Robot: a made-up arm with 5 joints.
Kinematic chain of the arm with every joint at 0, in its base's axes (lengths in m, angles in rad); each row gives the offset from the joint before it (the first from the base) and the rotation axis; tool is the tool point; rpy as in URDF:
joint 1: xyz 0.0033 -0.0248 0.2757 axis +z
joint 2: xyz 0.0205 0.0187 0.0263 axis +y
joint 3: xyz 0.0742 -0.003 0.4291 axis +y
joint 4: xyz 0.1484 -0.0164 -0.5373 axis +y
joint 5: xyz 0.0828 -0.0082 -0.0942 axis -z
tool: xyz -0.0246 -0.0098 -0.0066 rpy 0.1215 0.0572 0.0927
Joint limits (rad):
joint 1: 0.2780..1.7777
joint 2: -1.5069..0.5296
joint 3: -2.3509..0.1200
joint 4: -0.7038..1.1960
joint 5: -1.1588..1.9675
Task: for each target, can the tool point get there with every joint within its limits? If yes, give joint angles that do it. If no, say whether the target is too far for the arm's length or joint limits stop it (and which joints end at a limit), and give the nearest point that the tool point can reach.
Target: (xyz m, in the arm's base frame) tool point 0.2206 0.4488 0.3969
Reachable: yes | joints 1.2030 -0.3583 -0.3377 -0.1339 -0.7222
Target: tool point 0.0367 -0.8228 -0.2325
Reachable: no: joint limits stop it (at a limit: joint 1, joint 2, joint 3, joint 5) | nearest point 0.0256 -0.0552 0.0160 | short by 0.807 m
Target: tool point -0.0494 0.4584 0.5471
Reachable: yes | joints 1.6630 -0.6351 -0.4437 0.2433 1.0714
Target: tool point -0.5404 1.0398 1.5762
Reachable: no: too far | nearest point -0.1695 0.7127 1.1305 | short by 0.666 m
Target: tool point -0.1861 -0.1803 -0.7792
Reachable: no: joint limits stop it (at a limit: joint 1, joint 2, joint 5) | nearest point -0.0360 0.0770 -0.0255 | short by 0.810 m
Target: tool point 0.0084 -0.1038 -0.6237
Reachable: no: joint limits stop it (at a limit: joint 1, joint 2, joint 5) | nearest point 0.1408 -0.0223 -0.0315 | short by 0.612 m
